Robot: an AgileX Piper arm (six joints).
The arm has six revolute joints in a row. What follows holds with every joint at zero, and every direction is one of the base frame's.
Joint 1 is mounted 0.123 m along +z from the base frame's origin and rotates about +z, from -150 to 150 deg.
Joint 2 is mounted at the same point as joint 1 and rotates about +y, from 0 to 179.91 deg.
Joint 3 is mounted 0.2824 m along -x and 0.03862 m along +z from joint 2 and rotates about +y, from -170 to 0 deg.
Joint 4 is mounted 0.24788 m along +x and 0.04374 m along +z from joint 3 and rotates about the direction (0.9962, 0, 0.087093), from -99.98 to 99.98 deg.
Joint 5 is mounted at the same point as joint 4 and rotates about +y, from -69.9 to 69.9 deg.
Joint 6 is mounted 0.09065 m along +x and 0.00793 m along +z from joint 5 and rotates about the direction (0.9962, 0, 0.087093), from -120 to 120 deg.
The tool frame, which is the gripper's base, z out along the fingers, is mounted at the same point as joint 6; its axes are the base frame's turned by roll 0, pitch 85.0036 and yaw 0 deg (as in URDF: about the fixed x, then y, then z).
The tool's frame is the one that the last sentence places.
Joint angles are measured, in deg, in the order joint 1, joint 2, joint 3, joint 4, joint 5, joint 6. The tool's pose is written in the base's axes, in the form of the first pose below.
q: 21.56 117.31 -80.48 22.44 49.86 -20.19
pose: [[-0.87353 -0.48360 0.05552 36.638], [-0.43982 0.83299 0.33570 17.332], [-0.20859 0.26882 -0.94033 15.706], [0 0 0 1]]
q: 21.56 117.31 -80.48 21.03 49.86 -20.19
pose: [[-0.86612 -0.49639 0.05853 36.666], [-0.45515 0.83166 0.31810 17.171], [-0.20658 0.24888 -0.94625 15.652], [0 0 0 1]]
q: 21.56 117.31 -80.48 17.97 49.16 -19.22
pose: [[-0.85735 -0.50880 0.07792 36.842], [-0.47061 0.83615 0.28176 16.841], [-0.20851 0.20489 -0.95632 15.560], [0 0 0 1]]
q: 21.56 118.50 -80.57 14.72 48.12 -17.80
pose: [[-0.85417 -0.51259 0.08746 37.169], [-0.48175 0.84338 0.23798 16.537], [-0.19575 0.16114 -0.96732 14.686], [0 0 0 1]]
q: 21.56 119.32 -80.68 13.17 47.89 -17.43
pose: [[-0.85054 -0.51902 0.08487 37.313], [-0.49294 0.84301 0.21528 16.397], [-0.18328 0.14127 -0.97286 14.117], [0 0 0 1]]
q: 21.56 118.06 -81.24 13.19 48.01 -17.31
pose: [[-0.84610 -0.52124 0.11145 37.432], [-0.48910 0.84234 0.22639 16.449], [-0.21188 0.13704 -0.96764 15.245], [0 0 0 1]]
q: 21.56 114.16 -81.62 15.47 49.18 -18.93
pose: [[-0.82951 -0.53763 0.15120 37.026], [-0.48660 0.82862 0.27678 16.605], [-0.27409 0.15602 -0.94896 18.205], [0 0 0 1]]
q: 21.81 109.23 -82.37 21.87 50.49 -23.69
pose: [[-0.78953 -0.58229 0.19387 36.151], [-0.48382 0.78489 0.38713 17.283], [-0.37759 0.21185 -0.90141 22.193], [0 0 0 1]]
